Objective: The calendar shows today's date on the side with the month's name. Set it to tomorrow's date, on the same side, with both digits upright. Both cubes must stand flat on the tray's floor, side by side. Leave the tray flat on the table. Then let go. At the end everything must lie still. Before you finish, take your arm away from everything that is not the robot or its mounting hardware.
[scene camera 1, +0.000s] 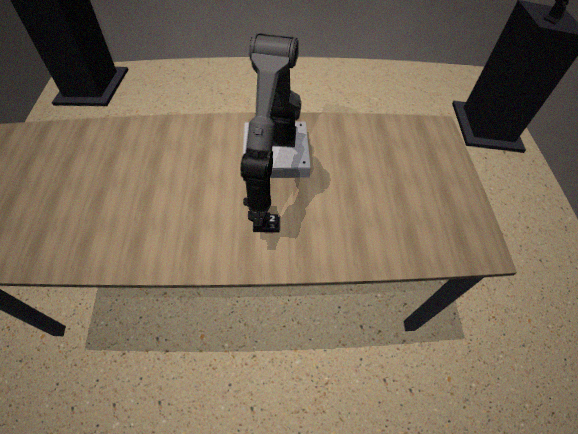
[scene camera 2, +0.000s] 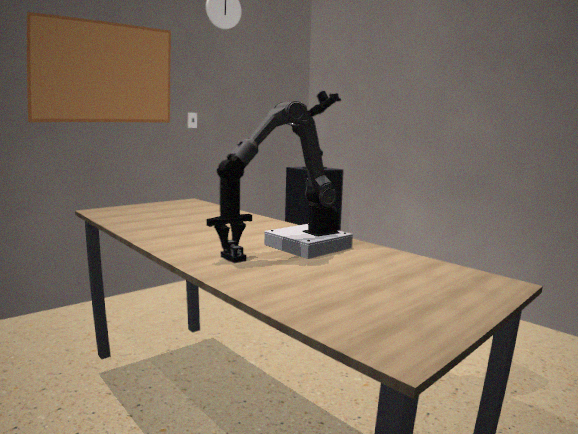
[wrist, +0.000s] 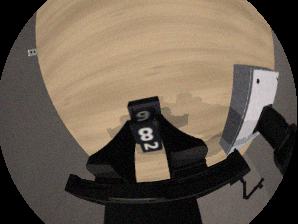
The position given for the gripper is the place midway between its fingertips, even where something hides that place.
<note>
In view: the gripper (scene camera 2: pixel 230 247).
The gripper is seen too in the wrist view (wrist: pixel 145 123).
</note>
